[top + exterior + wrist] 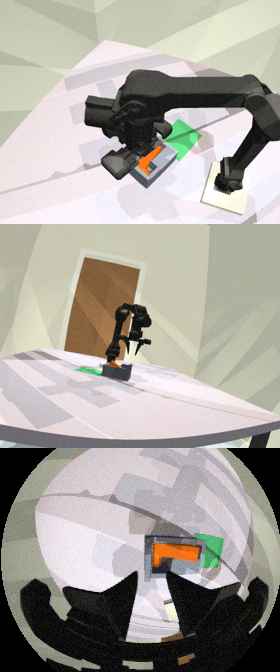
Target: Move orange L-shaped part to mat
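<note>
Now: gripper tip 20 mm past the orange L-shaped part, 40 mm to the left of it and 100 mm above it. From my gripper tip the other things lie so: green mat 80 mm behind, 210 mm to the right, 160 mm below.
</note>
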